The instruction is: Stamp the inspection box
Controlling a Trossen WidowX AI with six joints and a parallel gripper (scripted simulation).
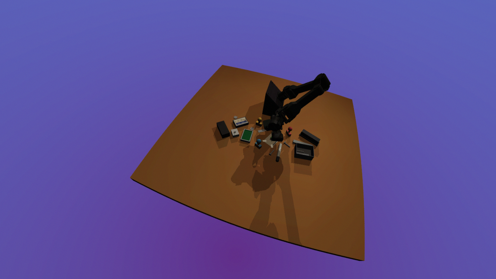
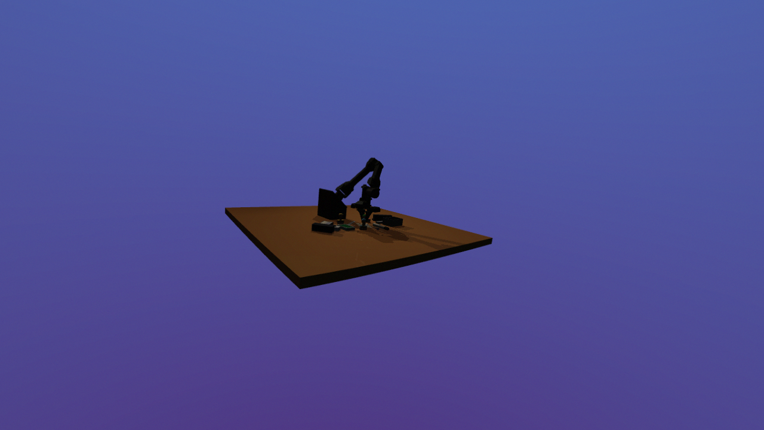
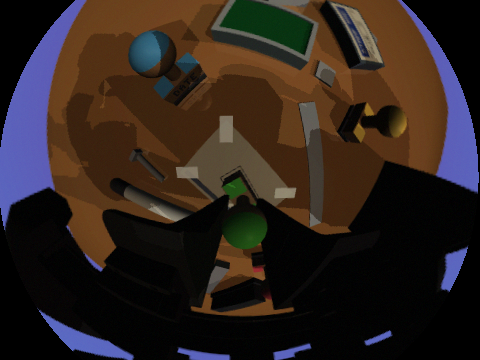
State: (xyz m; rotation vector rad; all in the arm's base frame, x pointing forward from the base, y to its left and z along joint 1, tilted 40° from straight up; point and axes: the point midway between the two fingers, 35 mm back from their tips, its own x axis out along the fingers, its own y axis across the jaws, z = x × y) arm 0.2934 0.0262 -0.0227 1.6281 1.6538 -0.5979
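Now: gripper tip right at the green-knobbed PASS stamp. Round my gripper tip: red-knobbed stamp: 70 mm behind, 90 mm to the left; grey ruler: 70 mm behind, 40 mm to the right, 20 mm below; cream card: 10 mm ahead, 10 mm to the right, 30 mm below.
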